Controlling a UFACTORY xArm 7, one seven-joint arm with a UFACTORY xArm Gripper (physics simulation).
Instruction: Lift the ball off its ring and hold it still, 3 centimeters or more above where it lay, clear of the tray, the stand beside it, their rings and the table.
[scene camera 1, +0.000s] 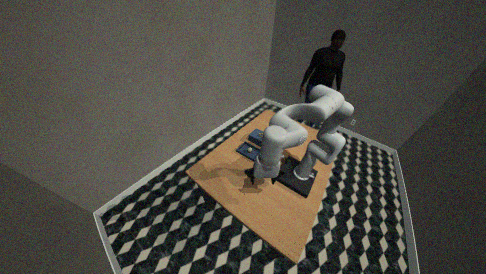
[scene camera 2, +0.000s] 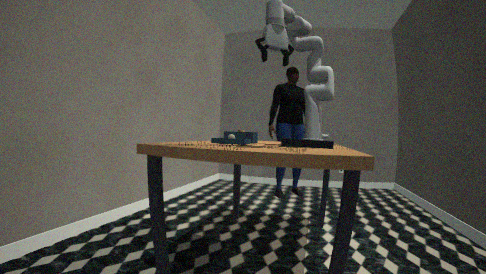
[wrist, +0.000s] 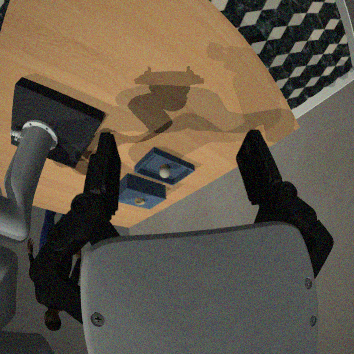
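Pixels of known places: gripper, between the fingertips: (scene camera 1: 262, 181) (scene camera 2: 275, 63) (wrist: 181, 143); arm's base, origin of its link: (scene camera 1: 301, 173) (scene camera 2: 312, 140) (wrist: 39, 134).
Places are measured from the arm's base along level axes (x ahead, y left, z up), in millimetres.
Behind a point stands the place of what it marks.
A pale ball (scene camera 1: 250, 149) {x 442, y -23, z 13 mm} (scene camera 2: 231, 136) {x 447, y -12, z 6 mm} (wrist: 165, 171) {x 444, y -13, z 9 mm} sits in the low blue tray (scene camera 1: 241, 147) {x 536, y -41, z -27 mm} (scene camera 2: 216, 141) {x 522, y 24, z -23 mm} (wrist: 186, 168) {x 542, y -11, z -30 mm}. The ring under it is hidden or too small to tell. The blue stand (scene camera 1: 255, 135) {x 470, y -185, z 35 mm} (scene camera 2: 252, 137) {x 343, y -135, z 3 mm} (wrist: 150, 186) {x 450, y -150, z -2 mm} is beside the tray, with a small tan ring (wrist: 139, 201) {x 431, y -224, z 37 mm} on it. My gripper (scene camera 1: 263, 182) {x 207, y 380, z 297 mm} (scene camera 2: 274, 63) {x 207, y 380, z 297 mm} (wrist: 181, 143) {x 207, y 380, z 297 mm} is open and empty, high above the table and well away from the ball. In the wrist view the tray and ball show far below, between the spread fingers.
The wooden table (scene camera 1: 295, 225) {x -55, y 369, z -33 mm} (scene camera 2: 250, 156) {x 281, y 486, z -49 mm} (wrist: 165, 30) {x 217, y 384, z -33 mm} carries the arm's black base plate (scene camera 1: 298, 188) {x -7, y 139, z 4 mm} (scene camera 2: 307, 143) {x 48, y 144, z -12 mm} (wrist: 65, 107) {x 73, y 132, z 7 mm}. Shadows of the arm fall on the table. A person (scene camera 1: 327, 65) (scene camera 2: 291, 102) stands behind the table.
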